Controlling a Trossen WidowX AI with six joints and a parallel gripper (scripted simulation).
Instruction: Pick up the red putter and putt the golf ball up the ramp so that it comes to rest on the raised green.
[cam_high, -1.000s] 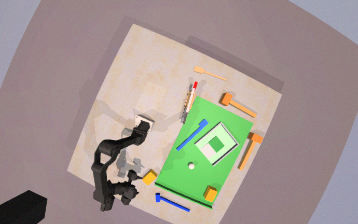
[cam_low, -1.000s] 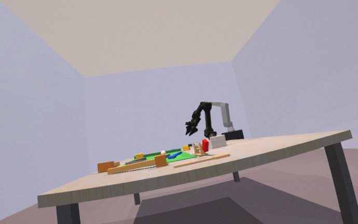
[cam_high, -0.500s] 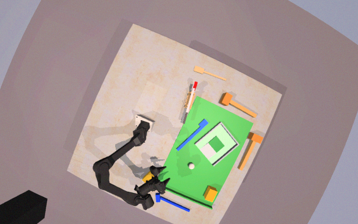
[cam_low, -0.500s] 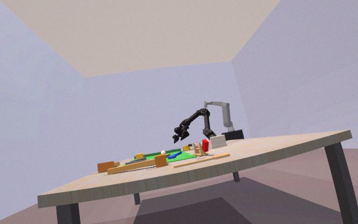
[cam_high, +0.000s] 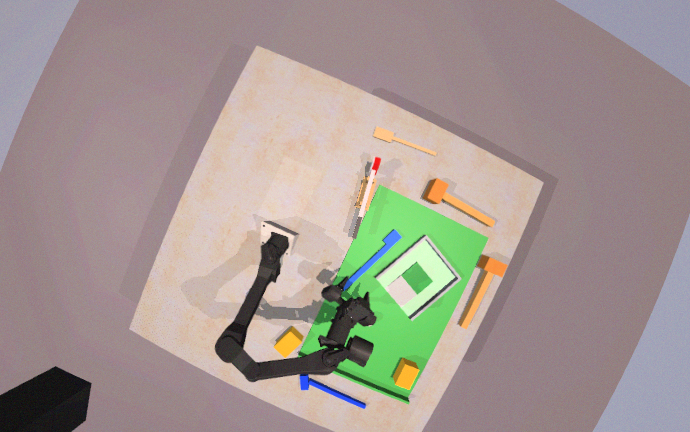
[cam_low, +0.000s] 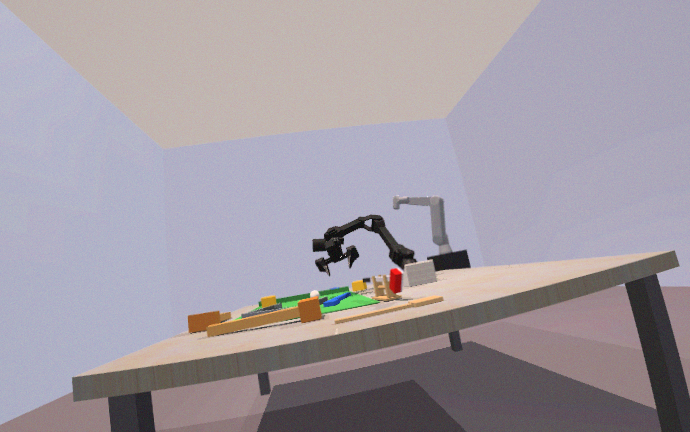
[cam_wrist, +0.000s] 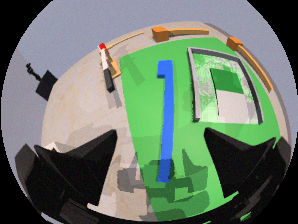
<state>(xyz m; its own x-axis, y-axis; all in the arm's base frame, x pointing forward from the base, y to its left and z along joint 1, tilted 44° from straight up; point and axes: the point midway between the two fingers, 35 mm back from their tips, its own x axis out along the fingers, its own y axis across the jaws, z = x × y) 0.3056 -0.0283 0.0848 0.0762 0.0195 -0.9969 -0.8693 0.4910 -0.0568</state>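
My gripper tip is 6 cm past the red putter, 29 cm to the right of it and 5 cm above it. The rest, counted from my gripper tip: white golf ball (9 cm ahead, 14 cm to the right, 9 cm below).
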